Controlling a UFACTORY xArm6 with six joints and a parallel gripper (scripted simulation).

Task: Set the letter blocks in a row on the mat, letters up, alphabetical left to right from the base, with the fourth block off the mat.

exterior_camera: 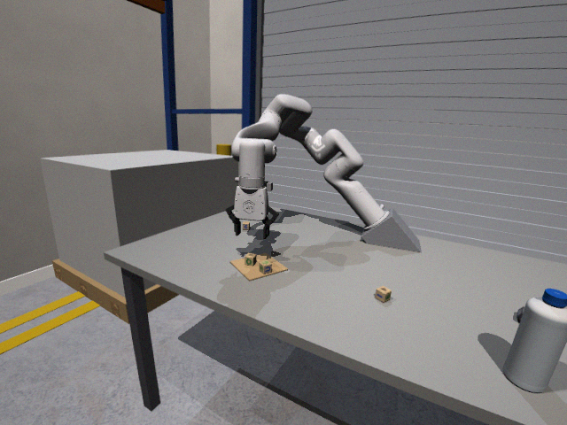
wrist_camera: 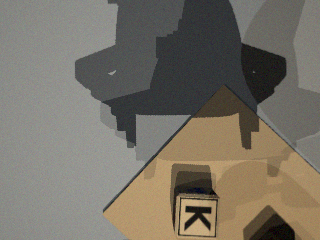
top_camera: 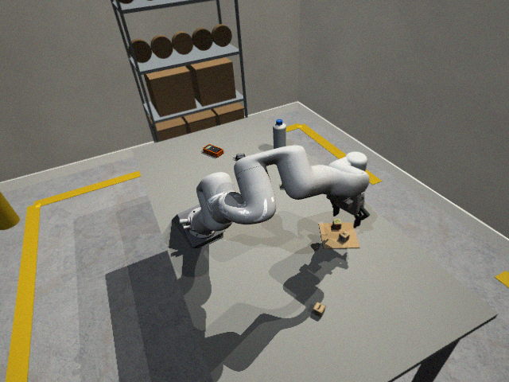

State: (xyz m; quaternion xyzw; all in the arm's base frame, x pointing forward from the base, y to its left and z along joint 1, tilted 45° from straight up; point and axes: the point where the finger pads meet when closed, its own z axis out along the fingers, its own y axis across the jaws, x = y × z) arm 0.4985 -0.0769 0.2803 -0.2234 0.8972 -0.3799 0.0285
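Right now my hand is 1 cm past the mat, 2 cm to the right of it and 11 cm above it. The rest, counted from my hand: orange meter 31 cm behind, 88 cm to the left, 10 cm below; then white bottle 4 cm ahead, 72 cm to the left, 2 cm below; then dark object 20 cm behind, 75 cm to the left, 10 cm below.
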